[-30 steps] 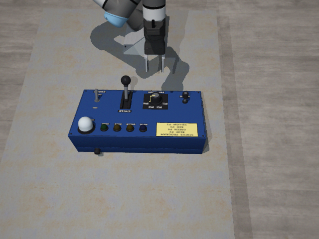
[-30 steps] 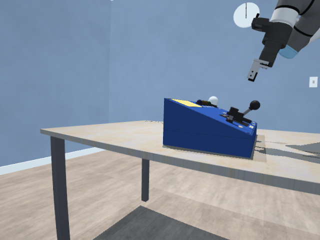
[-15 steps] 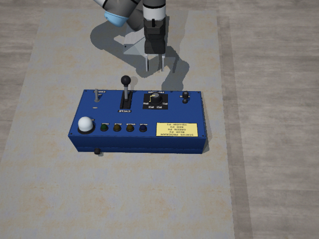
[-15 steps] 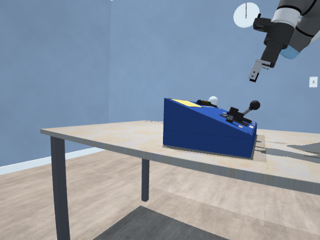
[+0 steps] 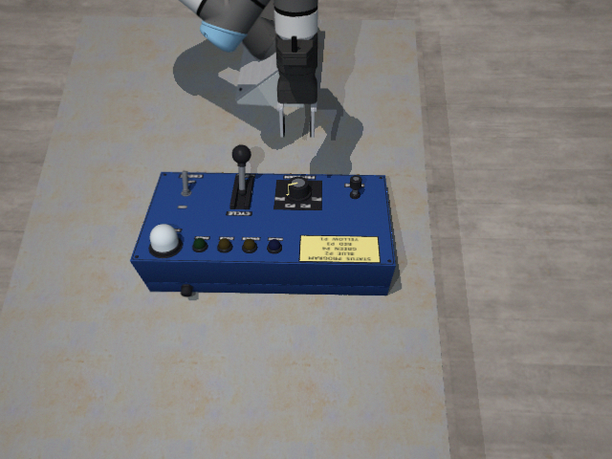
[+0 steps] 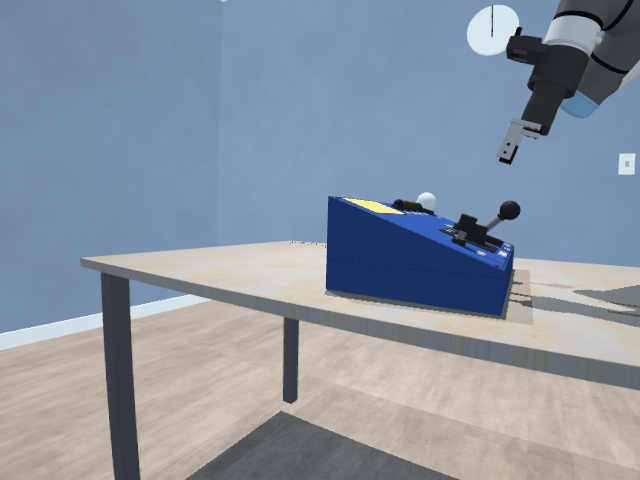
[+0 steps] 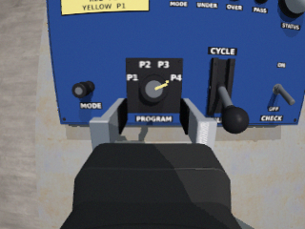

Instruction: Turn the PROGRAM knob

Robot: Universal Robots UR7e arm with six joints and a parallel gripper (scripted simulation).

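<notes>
Right now my hand is 140 mm above the black program knob, 60 mm short of it and 10 mm to the left of it. The rest, counted from my hand: ball-topped lever (130 mm below, 120 mm to the right, 30 mm ahead); then blue console (160 mm below, 90 mm ahead, 50 mm to the right); then mode knob (140 mm below, 120 mm to the left, 40 mm ahead).
</notes>
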